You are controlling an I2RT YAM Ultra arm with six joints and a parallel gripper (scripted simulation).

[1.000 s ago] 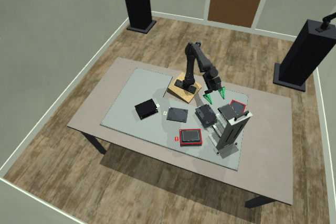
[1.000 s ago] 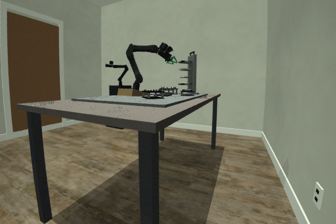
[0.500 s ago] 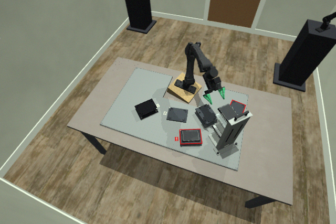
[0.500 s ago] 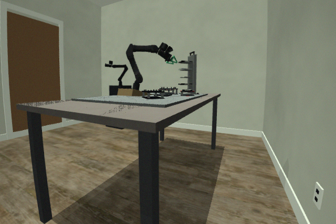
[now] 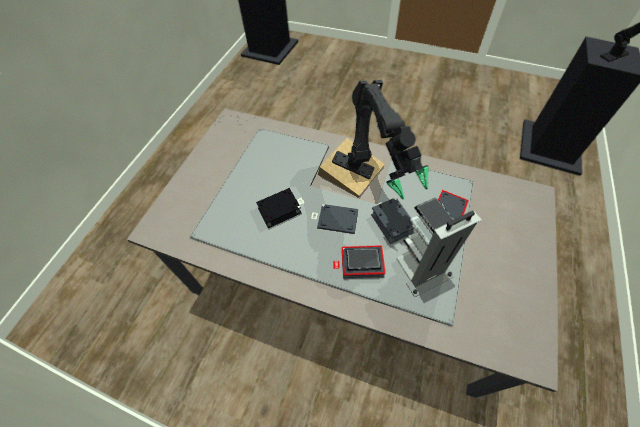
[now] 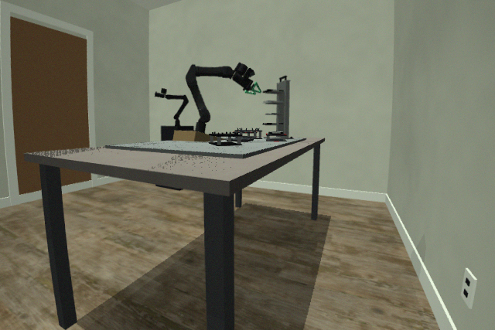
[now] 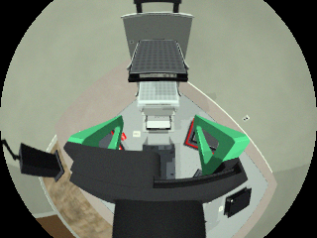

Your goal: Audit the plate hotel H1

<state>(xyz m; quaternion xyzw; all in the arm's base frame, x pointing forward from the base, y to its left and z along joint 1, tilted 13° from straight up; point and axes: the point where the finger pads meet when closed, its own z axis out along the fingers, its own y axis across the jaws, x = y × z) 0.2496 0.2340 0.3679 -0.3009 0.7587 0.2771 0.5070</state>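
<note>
Now: hand 9 cm to the right of the pale plate labelled G51, 8 cm short of it and 6 cm above it.
</note>
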